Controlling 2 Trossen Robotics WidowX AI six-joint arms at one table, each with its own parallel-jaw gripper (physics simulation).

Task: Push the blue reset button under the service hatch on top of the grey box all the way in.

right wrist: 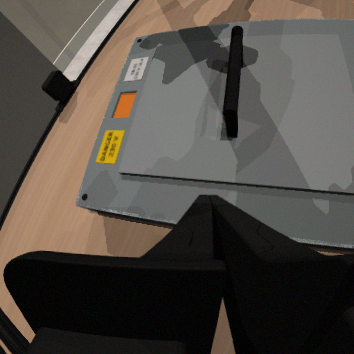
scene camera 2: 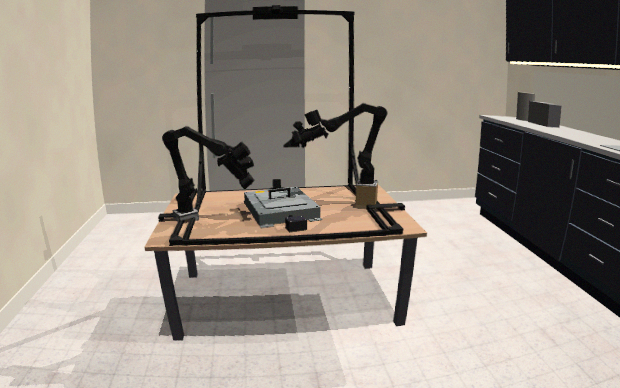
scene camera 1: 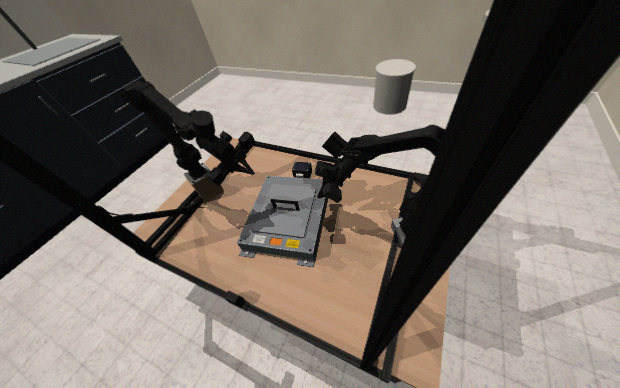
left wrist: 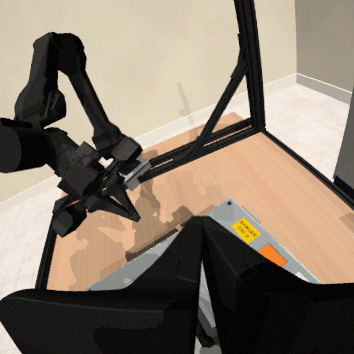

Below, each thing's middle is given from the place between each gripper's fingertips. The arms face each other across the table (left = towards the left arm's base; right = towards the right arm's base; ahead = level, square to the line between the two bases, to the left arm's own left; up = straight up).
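Measured from my left hand, the service hatch (right wrist: 263, 110) is 60 mm ahead of it, 30 mm to the right of it and 230 mm below it.
My right hand, for its part, is 2 cm beyond the service hatch and 14 cm to the right of it, and it sits 7 cm above it.
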